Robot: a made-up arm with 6 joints.
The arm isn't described. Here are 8 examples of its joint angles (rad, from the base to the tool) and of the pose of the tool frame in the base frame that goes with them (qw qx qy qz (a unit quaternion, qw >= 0); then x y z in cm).
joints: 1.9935 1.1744 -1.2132 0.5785 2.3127 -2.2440
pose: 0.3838 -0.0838 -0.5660 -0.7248 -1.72 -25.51 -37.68
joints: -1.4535 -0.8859 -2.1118 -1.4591 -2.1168 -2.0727
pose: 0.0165 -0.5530 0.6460 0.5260 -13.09 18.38 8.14
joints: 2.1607 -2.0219 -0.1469 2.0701 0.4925 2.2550
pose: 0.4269 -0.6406 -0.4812 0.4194 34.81 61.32 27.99
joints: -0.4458 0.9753 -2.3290 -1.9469 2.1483 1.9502
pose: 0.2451 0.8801 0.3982 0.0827 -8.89 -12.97 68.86
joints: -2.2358 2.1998 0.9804 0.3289 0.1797 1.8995
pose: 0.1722 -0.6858 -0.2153 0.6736 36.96 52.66 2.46
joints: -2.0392 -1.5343 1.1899 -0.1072 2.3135 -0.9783
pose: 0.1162 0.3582 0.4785 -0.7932 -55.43 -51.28 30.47
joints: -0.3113 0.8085 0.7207 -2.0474 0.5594 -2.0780
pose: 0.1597 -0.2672 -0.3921 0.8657 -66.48 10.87 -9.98
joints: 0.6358 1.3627 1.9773 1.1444 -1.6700 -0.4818
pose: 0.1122 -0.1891 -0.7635 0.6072 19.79 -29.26 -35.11
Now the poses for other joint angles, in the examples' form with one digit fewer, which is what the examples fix.
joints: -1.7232 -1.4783 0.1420 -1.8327 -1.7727 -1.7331
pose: 0.081 -0.736 -0.671 -0.023 -0.8 -51.7 -21.1
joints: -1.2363 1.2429 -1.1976 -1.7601 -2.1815 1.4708
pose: 0.100 -0.058 0.977 -0.181 4.3 49.0 38.0
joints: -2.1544 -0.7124 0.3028 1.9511 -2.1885 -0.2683
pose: 0.611 0.713 -0.298 0.171 -72.6 -4.5 -3.6
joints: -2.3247 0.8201 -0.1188 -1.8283 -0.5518 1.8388
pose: 0.282 0.769 -0.545 0.177 29.6 35.7 19.6
